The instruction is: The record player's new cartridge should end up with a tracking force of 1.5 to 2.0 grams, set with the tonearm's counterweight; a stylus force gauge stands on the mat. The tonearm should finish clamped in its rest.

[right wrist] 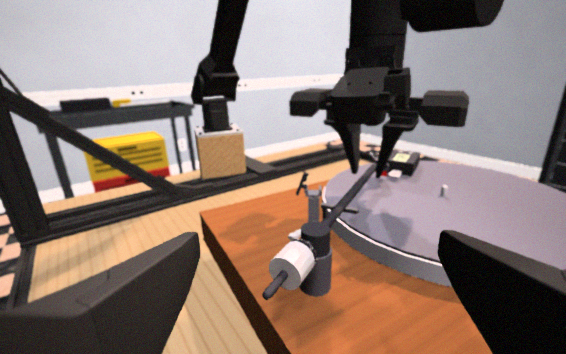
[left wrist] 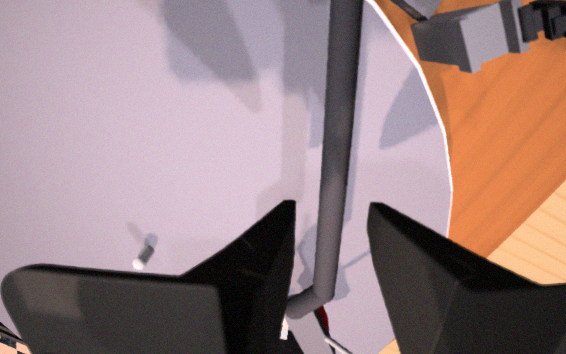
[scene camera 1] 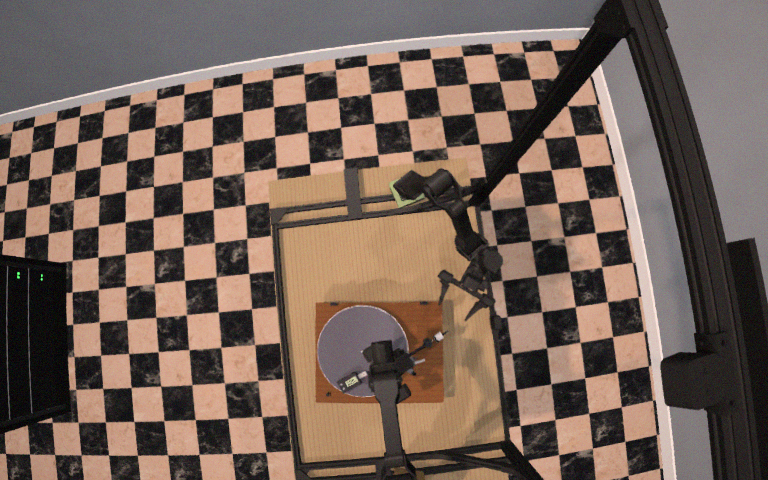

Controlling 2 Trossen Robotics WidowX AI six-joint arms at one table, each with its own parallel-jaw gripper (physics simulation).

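Frame: origin at the left arm's base, x back, y left, z down, level; metres.
Where they show: left gripper, fingertip midpoint: (right wrist: pixel 366 175) (left wrist: pixel 331 213); right gripper, fingertip midpoint: (right wrist: pixel 316 242) (scene camera 1: pixel 452 313); left arm's base, link origin: (right wrist: pixel 217 129); right arm's base, link origin: (scene camera 1: pixel 406 190).
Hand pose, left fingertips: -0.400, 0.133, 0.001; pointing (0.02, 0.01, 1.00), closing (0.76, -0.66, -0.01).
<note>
Things, the pixels of their centre, and the offset from my left fingertips, as dx, dy, dz. Level surfaces: height alone.
- grey platter mat, surface height: dz +0.027
- rest's clamp, body centre: (left wrist: pixel 540 20) (right wrist: pixel 303 184) +0.000, -0.085, -0.001
- white counterweight, body centre: (right wrist: pixel 293 262) (scene camera 1: pixel 438 337) -0.125, -0.146, +0.005
- gauge, body centre: (right wrist: pixel 400 164) (scene camera 1: pixel 353 380) +0.058, +0.101, +0.017
- red cartridge, body centre: (left wrist: pixel 309 313) +0.040, +0.053, +0.014
- wooden deck, surface height: dz +0.053
- small spindle, body centre: (left wrist: pixel 154 240) (right wrist: pixel 442 200) -0.038, +0.088, +0.036
The tonearm (left wrist: pixel 340 115) (right wrist: pixel 350 195) reaches over the grey platter mat (scene camera 1: pixel 345 339) (left wrist: pixel 200 150) (right wrist: pixel 500 200), away from its upright rest (right wrist: pixel 313 205). The rest's clamp (right wrist: pixel 302 183) stands raised. The white counterweight (scene camera 1: pixel 439 336) (right wrist: pixel 292 265) sits on the tonearm's rear end. The gauge (scene camera 1: pixel 351 382) (right wrist: pixel 404 161) stands on the mat near its edge, display lit. The red cartridge (left wrist: pixel 323 317) partly shows at the tonearm's front. My left gripper (left wrist: pixel 331 213) (right wrist: pixel 366 175) is slightly open, its fingers either side of the tonearm tube with gaps. My right gripper (scene camera 1: pixel 453 311) (right wrist: pixel 316 242) is wide open, off the deck's corner.
The wooden deck (scene camera 1: pixel 427 384) (left wrist: pixel 500 125) (right wrist: pixel 400 320) carries the platter. A small spindle (left wrist: pixel 144 256) (right wrist: pixel 444 190) rises from its middle. A black frame (scene camera 1: pixel 286 339) edges the table. The left arm (scene camera 1: pixel 387 396) covers part of the deck in the scene view.
</note>
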